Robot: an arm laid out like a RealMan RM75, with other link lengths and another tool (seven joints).
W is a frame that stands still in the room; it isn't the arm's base.
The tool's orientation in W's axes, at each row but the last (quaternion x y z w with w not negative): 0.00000 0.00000 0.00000 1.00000; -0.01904 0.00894 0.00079 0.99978; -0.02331 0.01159 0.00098 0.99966; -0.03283 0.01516 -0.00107 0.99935; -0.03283 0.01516 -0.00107 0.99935; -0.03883 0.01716 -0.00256 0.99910; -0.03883 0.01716 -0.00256 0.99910; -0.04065 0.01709 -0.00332 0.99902; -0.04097 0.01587 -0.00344 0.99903
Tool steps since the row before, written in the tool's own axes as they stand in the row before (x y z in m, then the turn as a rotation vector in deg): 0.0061 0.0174 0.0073 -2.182 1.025 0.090; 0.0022 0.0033 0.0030 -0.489 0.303 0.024; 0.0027 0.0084 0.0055 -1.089 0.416 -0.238; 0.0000 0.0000 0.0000 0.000 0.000 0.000; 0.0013 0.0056 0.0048 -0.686 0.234 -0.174; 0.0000 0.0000 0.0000 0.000 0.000 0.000; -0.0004 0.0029 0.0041 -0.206 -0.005 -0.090; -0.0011 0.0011 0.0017 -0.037 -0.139 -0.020; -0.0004 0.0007 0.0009 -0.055 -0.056 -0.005
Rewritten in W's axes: 0.0061 0.0174 0.0073 -2.182 1.025 0.090; 0.0022 0.0034 0.0028 -0.489 0.303 0.021; 0.0028 0.0087 0.0050 -1.095 0.403 -0.232; 0.0000 0.0000 0.0000 0.000 0.000 0.000; 0.0015 0.0059 0.0044 -0.691 0.224 -0.168; 0.0000 0.0000 0.0000 0.000 0.000 0.000; -0.0002 0.0032 0.0039 -0.209 -0.011 -0.082; -0.0010 0.0012 0.0016 -0.038 -0.140 -0.007; -0.0004 0.0008 0.0009 -0.055 -0.056 0.001
